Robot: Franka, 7 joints.
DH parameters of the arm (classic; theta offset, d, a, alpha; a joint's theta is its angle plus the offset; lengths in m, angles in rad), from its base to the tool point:
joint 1: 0 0.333 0 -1.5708
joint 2: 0 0 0 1.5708
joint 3: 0 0.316 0.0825 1.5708
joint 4: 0 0 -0.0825 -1.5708
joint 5: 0 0.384 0 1.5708
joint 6: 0 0 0.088 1.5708
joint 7: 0 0.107 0 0
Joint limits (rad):
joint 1: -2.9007..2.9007
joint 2: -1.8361..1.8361
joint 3: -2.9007..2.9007
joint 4: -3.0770..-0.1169
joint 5: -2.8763..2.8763
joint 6: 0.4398..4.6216
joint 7: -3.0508..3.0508
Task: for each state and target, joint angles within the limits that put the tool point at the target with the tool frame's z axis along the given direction. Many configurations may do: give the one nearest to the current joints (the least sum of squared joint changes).
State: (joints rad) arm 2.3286 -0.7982 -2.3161 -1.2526 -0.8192 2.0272 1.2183
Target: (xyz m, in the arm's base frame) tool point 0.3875 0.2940 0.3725 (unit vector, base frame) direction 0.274 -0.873 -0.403
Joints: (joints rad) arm 2.8305 -0.2179 -1.9261 -2.1257 -1.0295 1.2973 1.2183
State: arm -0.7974 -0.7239 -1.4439 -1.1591 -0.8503 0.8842 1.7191
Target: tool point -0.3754 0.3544 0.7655 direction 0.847 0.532 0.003
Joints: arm -1.4727 -0.0994 -2.0785 -1.4410 -1.7158 0.9820 1.7191
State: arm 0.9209 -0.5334 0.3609 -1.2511 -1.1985 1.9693 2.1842
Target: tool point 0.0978 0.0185 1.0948 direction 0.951 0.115 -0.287
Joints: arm 1.0379 -0.4562 0.0426 -0.7594 -0.8992 1.4479 2.1842
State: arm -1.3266 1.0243 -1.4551 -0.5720 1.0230 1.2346 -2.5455
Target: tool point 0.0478 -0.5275 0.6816 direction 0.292 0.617 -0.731
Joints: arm -1.0956 0.5044 -0.9351 -0.7923 0.8280 0.4398 -2.5455
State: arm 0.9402 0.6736 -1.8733 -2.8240 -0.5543 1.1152 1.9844
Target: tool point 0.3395 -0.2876 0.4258 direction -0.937 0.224 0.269
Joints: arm 0.6629 1.0642 -1.4803 -1.9927 -0.5866 0.9692 1.9844
